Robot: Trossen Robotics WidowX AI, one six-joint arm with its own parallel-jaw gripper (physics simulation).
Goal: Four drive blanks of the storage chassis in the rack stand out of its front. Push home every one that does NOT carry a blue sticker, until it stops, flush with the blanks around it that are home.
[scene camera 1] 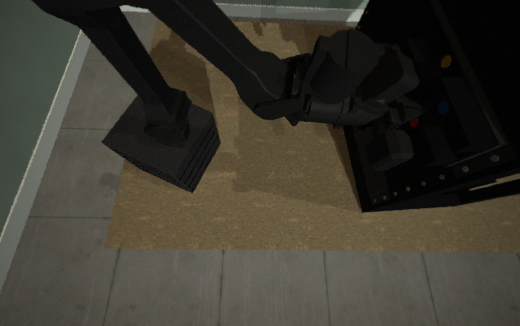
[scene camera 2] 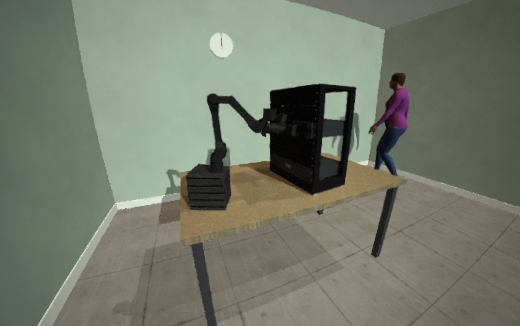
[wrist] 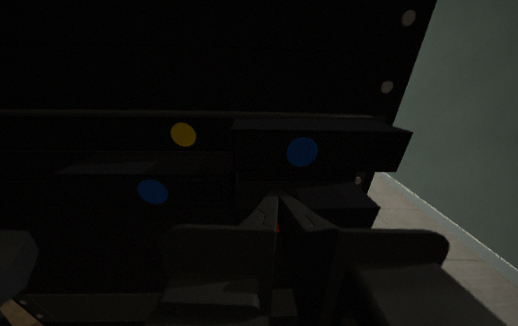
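Seen in the pictures: gripper, between the fingertips: (scene camera 1: 425,112) (scene camera 2: 297,130) (wrist: 275,195); arm's base, origin of its link: (scene camera 1: 173,133) (scene camera 2: 216,171).
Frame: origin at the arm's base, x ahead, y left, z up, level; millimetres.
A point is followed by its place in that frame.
Observation:
My gripper (scene camera 1: 421,109) {z 194, x 469, y 43 mm} (wrist: 275,195) {z 194, x 469, y 43 mm} is shut and empty, its tips at the front of the lower right blank. That blank (scene camera 1: 414,122) {z 172, x 467, y 38 mm} (wrist: 345,197) {z 185, x 494, y -10 mm} bears a red sticker, mostly hidden behind the fingers in the wrist view, and stands out. Whether the tips touch it is too dark to tell. Above it, a blank with a blue sticker (scene camera 1: 443,107) {z 229, x 469, y 30 mm} (wrist: 302,152) {z 228, x 469, y 30 mm} stands out. At the left, another blue-stickered blank (wrist: 152,192) {z 200, x 443, y 121 mm} stands out; the arm hides it in scene camera 1. The yellow-stickered blank (scene camera 1: 446,61) {z 229, x 480, y 119 mm} (wrist: 183,134) {z 229, x 480, y 119 mm} sits back, looking flush.
The black rack (scene camera 2: 316,150) {z 93, x 551, y -48 mm} stands on the wooden table (scene camera 2: 250,204) {z -185, x 171, y -68 mm}. The arm's stacked base (scene camera 1: 160,145) {z 1, x -19, y -37 mm} (scene camera 2: 208,192) {z -82, x -43, y -85 mm} is at the table's left. Dark protruding blanks border the gripper above and to the left. A person (scene camera 2: 397,107) is behind the table at the right.

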